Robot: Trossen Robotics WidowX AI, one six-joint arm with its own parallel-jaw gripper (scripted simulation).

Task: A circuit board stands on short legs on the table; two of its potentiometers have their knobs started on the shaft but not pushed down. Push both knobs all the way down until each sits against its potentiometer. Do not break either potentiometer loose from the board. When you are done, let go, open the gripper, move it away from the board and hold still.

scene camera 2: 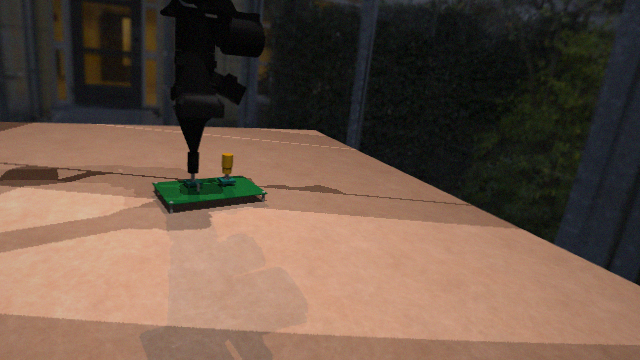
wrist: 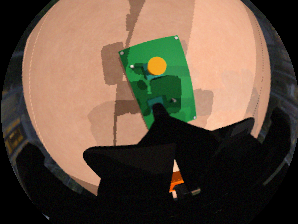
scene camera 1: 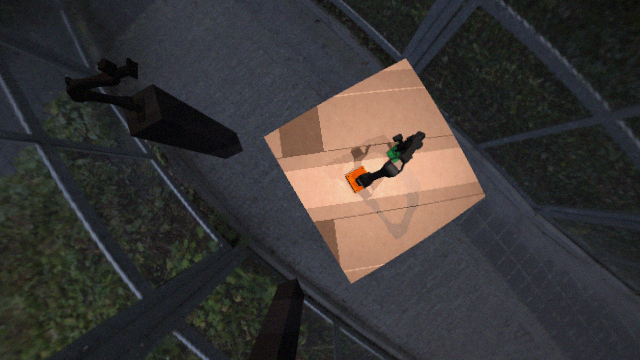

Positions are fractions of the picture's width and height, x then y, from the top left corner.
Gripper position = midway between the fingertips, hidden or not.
Observation:
In view: the gripper (scene camera 2: 0.30,0.42).
The gripper shows as well in the wrist view (wrist: 0.54,0.53).

